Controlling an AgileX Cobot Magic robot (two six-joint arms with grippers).
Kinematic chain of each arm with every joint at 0, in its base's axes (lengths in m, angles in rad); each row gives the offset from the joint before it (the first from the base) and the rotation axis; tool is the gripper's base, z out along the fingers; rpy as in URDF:
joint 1: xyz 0 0 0.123 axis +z
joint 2: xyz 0 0 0 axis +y
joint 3: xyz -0.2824 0 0.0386 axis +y
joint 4: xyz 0.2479 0 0.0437 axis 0.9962 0 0.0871
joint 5: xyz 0 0 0 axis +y
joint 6: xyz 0.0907 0 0.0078 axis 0.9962 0 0.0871
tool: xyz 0 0 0 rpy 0 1.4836 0
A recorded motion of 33 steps. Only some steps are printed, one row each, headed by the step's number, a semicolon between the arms.
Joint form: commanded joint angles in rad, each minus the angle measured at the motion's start. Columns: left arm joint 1, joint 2, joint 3, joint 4, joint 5, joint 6; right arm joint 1, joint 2, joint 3, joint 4, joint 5, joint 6.
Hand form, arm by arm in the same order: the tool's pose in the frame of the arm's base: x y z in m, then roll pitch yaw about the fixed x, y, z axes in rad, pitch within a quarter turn. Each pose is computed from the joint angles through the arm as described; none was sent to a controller.
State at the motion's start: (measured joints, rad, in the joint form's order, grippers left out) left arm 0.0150 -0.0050 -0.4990 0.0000 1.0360 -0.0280; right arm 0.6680 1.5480 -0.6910 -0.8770 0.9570 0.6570
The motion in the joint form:
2: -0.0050 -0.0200 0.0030 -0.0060 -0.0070 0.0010; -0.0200 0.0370 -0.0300 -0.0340 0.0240 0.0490
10: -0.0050 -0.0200 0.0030 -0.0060 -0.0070 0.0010; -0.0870 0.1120 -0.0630 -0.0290 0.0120 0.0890
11: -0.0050 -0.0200 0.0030 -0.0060 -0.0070 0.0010; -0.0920 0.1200 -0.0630 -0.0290 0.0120 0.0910
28: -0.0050 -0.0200 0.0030 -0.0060 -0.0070 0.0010; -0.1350 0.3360 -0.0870 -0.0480 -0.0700 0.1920
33: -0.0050 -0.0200 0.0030 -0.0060 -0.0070 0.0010; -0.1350 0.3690 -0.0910 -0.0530 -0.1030 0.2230
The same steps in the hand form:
2: -0.0070 -0.0005 0.2785 -3.0693 1.1488 -3.0581; 0.2277 0.0974 0.1762 -2.4303 0.1075 -2.5573
10: -0.0070 -0.0005 0.2785 -3.0693 1.1488 -3.0581; 0.2433 0.0890 0.1635 -2.4411 0.0981 -2.6526
11: -0.0070 -0.0005 0.2785 -3.0693 1.1488 -3.0581; 0.2440 0.0880 0.1615 -2.4405 0.0914 -2.6591
28: -0.0070 -0.0005 0.2785 -3.0693 1.1488 -3.0581; 0.2593 0.0875 0.1066 -2.4696 0.0100 -2.7273
33: -0.0070 -0.0005 0.2785 -3.0693 1.1488 -3.0581; 0.2611 0.0901 0.0970 -2.4888 0.0174 -2.7342

